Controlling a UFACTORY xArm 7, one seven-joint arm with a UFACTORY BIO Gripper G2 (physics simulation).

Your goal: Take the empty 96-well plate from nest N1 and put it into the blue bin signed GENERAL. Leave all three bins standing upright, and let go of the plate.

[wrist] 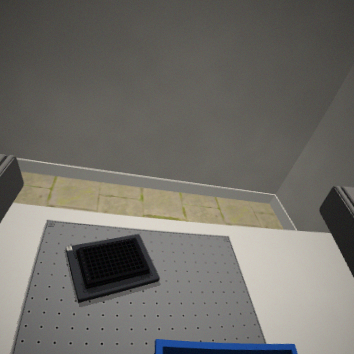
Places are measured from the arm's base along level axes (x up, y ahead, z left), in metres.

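Where they show: hand at its tool point: (pixel 180 218).
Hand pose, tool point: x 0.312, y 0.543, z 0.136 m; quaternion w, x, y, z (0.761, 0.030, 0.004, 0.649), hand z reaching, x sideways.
Observation:
After its pixels a point has its place.
A black 96-well plate (pixel 114 261) {x -0.069, y 0.518, z 0.377 m} sits on a dark nest (pixel 84 292) {x -0.082, y 0.478, z 0.307 m} at the lower left of the wrist view, turned a little on the grey perforated board. No label naming the nest can be read. The rim of a blue bin (pixel 225 345) {x 0.086, y 0.664, z 0.181 m} shows at the bottom edge; its sign does not show. My gripper (pixel 172 200) {x 0.312, y 0.543, z 0.136 m} is open and empty, its two fingers wide apart at the left and right edges of the view. The plate lies well beyond the fingers, apart from them.
The grey perforated board (pixel 200 280) {x -0.094, y 0.706, z 0.388 m} lies on a white table top (pixel 300 270) {x -0.107, y 1.002, z 0.476 m}. Beyond the table's far edge are a tiled floor (pixel 120 196) and a grey wall (pixel 165 90), with another wall at the right. The yellow and green bins do not show.

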